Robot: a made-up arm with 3 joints. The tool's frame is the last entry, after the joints.
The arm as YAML. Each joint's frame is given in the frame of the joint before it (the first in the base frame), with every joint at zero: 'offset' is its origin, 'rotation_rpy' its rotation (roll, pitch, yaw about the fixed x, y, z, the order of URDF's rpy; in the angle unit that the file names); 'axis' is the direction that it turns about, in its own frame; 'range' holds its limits. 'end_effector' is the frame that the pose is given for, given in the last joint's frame.
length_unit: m
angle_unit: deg
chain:
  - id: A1
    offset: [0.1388, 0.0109, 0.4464]
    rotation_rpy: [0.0, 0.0, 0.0]
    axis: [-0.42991, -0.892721, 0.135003]
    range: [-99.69, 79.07]
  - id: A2
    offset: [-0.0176, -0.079, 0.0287]
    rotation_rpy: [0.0, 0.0, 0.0]
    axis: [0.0, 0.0, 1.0]
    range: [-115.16, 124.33]
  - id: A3
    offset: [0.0, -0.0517, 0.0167]
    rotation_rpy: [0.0, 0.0, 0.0]
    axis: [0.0, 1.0, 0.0]
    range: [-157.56, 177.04]
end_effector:
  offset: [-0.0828, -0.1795, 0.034]
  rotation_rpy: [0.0, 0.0, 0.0]
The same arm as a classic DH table. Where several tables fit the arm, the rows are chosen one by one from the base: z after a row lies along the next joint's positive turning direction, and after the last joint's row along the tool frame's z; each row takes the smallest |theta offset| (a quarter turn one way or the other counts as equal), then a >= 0, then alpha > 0; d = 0 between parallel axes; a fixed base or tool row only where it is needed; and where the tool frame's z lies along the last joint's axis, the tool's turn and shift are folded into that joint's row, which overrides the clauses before.
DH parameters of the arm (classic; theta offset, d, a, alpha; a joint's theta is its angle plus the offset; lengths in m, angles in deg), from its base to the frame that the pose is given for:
base (fixed): -25.71 0.4559 0.1203 82.24
A1: 0 0.0089 0.0184 -82.24
A2: 25.71 0.0347 0 -90
A3: 0 -0.2312 -0.0828 90
tool (fixed): 0 0.034 0 0
Joint limits (deg, base to tool): -99.69..79.07 -115.16..124.33 -157.56..177.04

